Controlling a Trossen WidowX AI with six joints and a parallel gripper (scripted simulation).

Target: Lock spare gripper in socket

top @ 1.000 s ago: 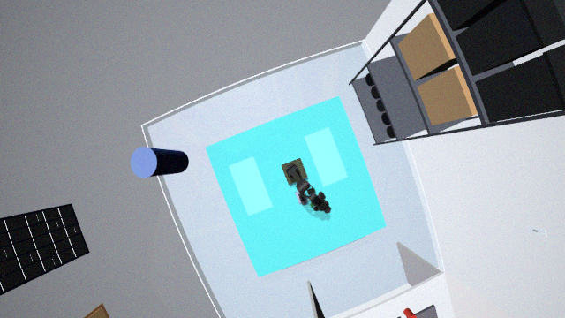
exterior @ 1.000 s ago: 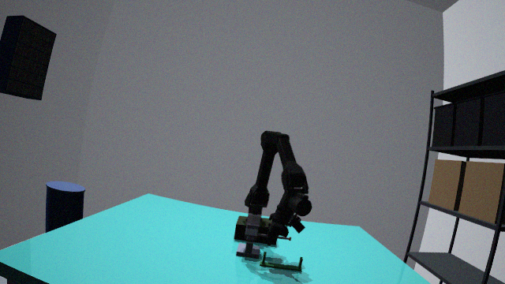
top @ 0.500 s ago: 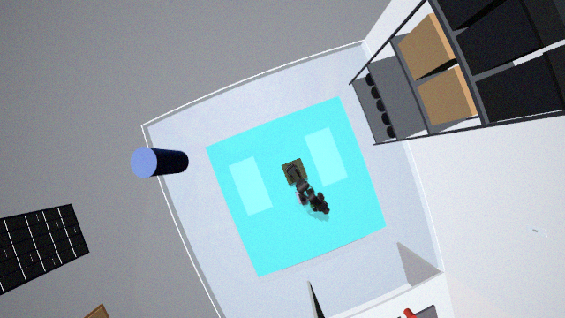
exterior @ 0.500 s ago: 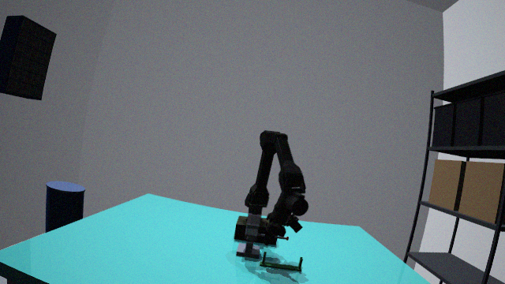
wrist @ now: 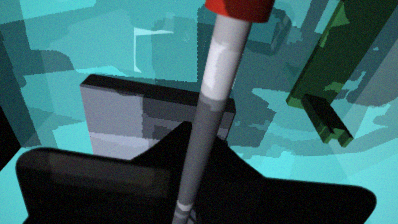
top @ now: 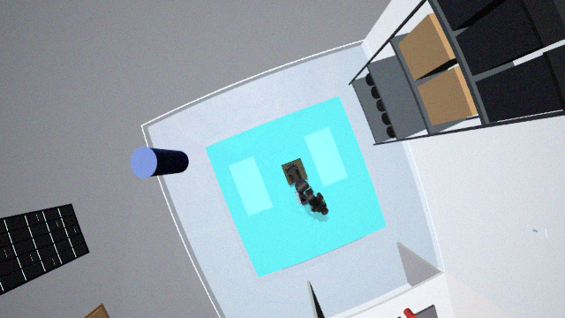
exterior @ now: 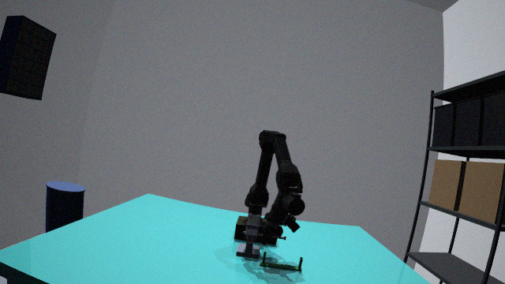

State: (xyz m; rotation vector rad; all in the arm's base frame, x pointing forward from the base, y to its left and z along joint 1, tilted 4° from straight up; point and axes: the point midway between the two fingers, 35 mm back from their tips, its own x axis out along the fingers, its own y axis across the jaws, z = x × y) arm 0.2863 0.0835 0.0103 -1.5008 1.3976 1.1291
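My gripper tip is now 5 cm to the left of the grey mount. Also, from my gripper tip: green stand: 8 cm ahead, 8 cm to the left, 3 cm below; then spare gripper: 2 cm behind, 5 cm to the right, 7 cm above.
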